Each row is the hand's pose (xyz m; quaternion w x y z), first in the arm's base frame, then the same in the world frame.
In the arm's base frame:
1: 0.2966 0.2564 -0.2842 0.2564 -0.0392 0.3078 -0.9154
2: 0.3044 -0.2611 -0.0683 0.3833 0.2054 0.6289 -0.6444
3: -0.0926 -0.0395 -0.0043 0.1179 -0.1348 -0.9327 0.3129
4: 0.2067 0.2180 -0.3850 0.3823 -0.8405 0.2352 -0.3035
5: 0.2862 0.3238 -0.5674 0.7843 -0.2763 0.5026 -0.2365
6: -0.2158 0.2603 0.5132 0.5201 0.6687 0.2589 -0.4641
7: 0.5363 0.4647 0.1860 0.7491 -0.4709 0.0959 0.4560
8: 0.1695 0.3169 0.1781 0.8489 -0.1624 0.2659 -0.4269
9: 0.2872 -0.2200 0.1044 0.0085 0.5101 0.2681 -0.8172
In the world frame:
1: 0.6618 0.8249 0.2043 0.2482 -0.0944 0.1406 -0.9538
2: 0.6808 0.4170 0.5887 0.4125 0.1238 0.5077 -0.7462
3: 0.2814 0.6433 0.5781 0.0980 -0.1453 -0.8612 0.4771
4: 0.5710 0.7526 0.1253 0.2251 -0.8995 0.1750 -0.3311
5: 0.6462 0.7879 -0.0842 0.7191 -0.4177 0.4571 -0.3155
6: 0.1613 1.1054 0.9588 0.6322 0.5588 0.1801 -0.5056
7: 0.9053 1.1879 0.5660 0.6488 -0.5942 0.1797 0.4401
8: 0.5407 1.0436 0.6179 0.8063 -0.3174 0.1914 -0.4610
9: 0.6655 0.5163 0.7361 0.1026 0.4915 0.1204 -0.8564

